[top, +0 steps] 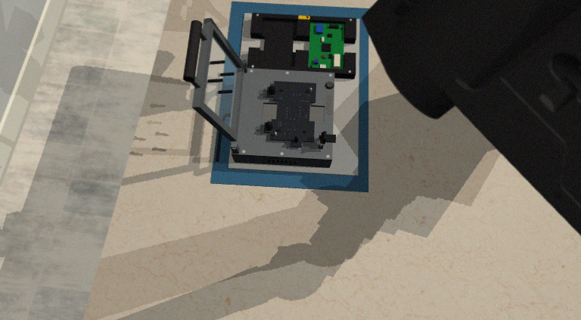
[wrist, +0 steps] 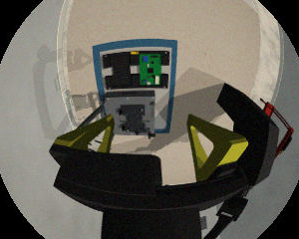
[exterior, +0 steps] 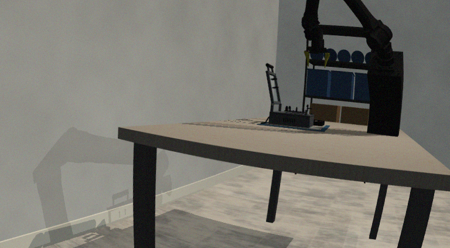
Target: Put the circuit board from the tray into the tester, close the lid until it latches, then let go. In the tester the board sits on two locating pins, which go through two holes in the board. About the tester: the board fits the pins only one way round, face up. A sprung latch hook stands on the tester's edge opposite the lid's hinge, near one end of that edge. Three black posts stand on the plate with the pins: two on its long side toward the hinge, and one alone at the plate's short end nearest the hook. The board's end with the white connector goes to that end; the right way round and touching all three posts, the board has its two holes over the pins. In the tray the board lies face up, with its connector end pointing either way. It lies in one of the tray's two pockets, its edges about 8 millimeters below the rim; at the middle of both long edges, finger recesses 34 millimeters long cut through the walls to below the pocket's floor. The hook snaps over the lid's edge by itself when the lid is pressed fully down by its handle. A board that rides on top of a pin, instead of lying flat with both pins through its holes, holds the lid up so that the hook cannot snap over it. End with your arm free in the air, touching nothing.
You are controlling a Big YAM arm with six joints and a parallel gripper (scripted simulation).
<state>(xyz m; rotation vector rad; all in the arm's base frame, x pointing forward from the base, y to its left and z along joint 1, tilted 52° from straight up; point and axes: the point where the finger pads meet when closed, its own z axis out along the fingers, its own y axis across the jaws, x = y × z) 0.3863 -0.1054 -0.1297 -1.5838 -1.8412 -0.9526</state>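
The green circuit board is 290 mm below my hand. The rest, counted from my hand: see-through lid 200 mm to the left, 150 mm ahead, 120 mm below.
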